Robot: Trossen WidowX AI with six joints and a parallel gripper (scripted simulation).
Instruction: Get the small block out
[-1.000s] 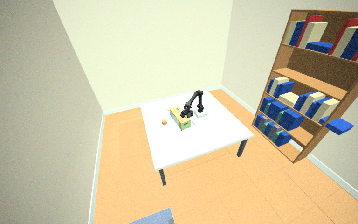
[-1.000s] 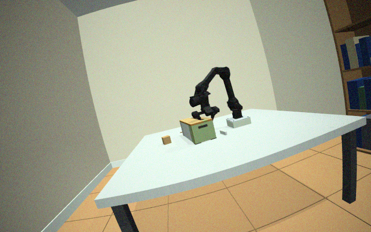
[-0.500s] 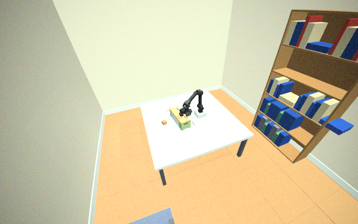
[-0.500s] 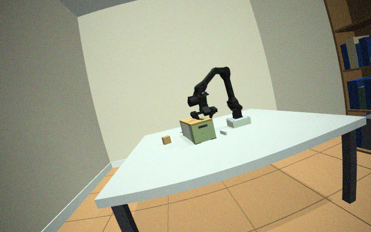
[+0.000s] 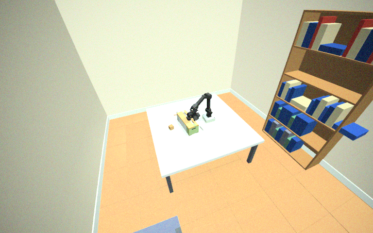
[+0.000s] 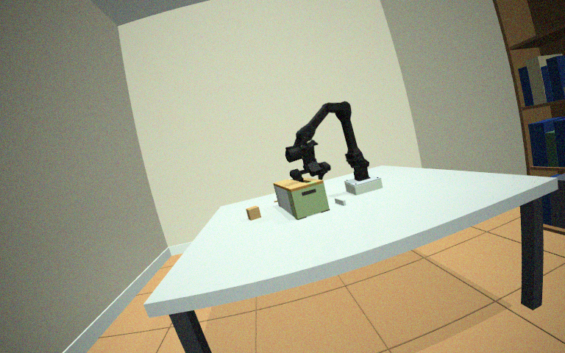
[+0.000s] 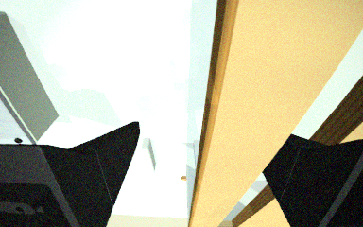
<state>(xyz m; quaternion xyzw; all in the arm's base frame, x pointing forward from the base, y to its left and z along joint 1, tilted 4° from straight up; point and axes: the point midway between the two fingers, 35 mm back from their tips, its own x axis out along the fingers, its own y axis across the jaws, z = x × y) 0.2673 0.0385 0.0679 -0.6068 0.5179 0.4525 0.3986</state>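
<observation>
Right now my gripper tip is 4 cm short of the box, 1 cm to the left of it and 2 cm above it. Round my gripper tip: green block 6 cm ahead, 2 cm to the right; then tan cube 30 cm ahead, 3 cm to the right, 6 cm below.
</observation>
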